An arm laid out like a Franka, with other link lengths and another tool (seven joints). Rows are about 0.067 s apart.
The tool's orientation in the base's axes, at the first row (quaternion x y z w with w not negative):
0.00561 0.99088 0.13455 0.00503
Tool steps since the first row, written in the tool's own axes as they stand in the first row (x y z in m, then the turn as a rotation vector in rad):
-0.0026 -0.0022 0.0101 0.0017 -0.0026 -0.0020
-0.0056 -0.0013 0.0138 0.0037 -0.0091 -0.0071
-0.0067 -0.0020 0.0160 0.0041 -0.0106 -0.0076
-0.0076 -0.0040 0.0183 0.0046 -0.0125 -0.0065
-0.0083 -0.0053 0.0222 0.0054 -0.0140 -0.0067
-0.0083 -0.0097 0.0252 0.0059 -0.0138 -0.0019
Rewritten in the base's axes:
0.0027 0.0005 -0.0103 -0.0017 -0.0030 0.0012
0.0057 0.0024 -0.0136 -0.0039 -0.0106 0.0044
0.0069 0.0023 -0.0159 -0.0043 -0.0122 0.0045
0.0078 0.0009 -0.0186 -0.0048 -0.0137 0.0029
0.0085 0.0007 -0.0227 -0.0056 -0.0152 0.0027
0.0085 -0.0027 -0.0268 -0.0061 -0.0137 -0.0019

